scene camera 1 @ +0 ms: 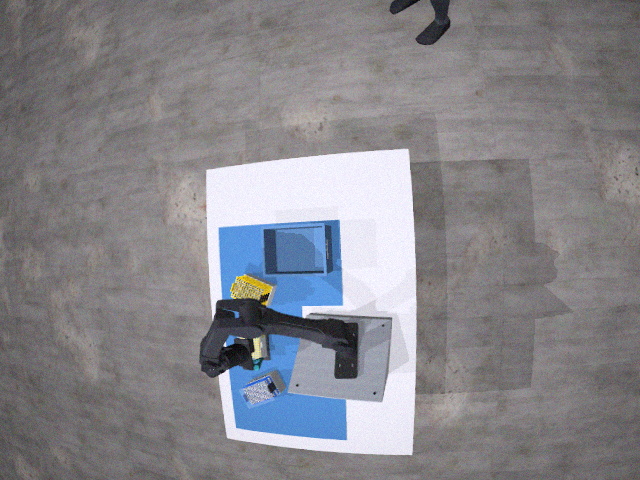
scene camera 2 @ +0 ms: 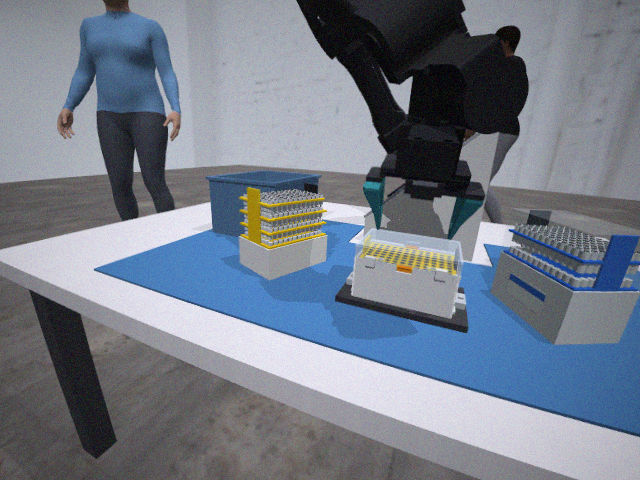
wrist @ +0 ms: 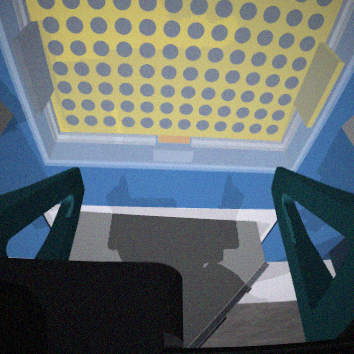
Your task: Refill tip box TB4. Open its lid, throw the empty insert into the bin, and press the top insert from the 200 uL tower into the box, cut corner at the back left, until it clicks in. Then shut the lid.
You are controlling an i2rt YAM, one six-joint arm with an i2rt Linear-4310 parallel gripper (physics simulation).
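Observation:
The tip box (scene camera 1: 258, 347) (scene camera 2: 403, 289) stands with its clear lid (scene camera 2: 408, 238) (wrist: 100, 154) shut. A yellow insert with empty holes (wrist: 160, 61) shows through the lid. An orange catch (scene camera 2: 404, 269) is on the box's front. My gripper (scene camera 2: 415, 232) (wrist: 177, 177) is open and empty, its teal fingers pointing down, wide apart, near the lid's far side in the scene camera 2 view. The yellow tower (scene camera 1: 250, 289) (scene camera 2: 284, 219) holds several stacked inserts full of tips. The blue bin (scene camera 1: 328, 248) (scene camera 2: 227, 206) looks empty inside. The TB4 label and tower labels cannot be read.
The box stands in a black base (scene camera 2: 459, 324) on the blue mat (scene camera 1: 315, 421) (scene camera 2: 180, 289). A blue-striped tower (scene camera 1: 262, 388) (scene camera 2: 558, 258) stands on the other side of the box from the yellow tower. The arm's grey mounting plate (scene camera 1: 320, 377) lies behind. Two people stand beyond the table.

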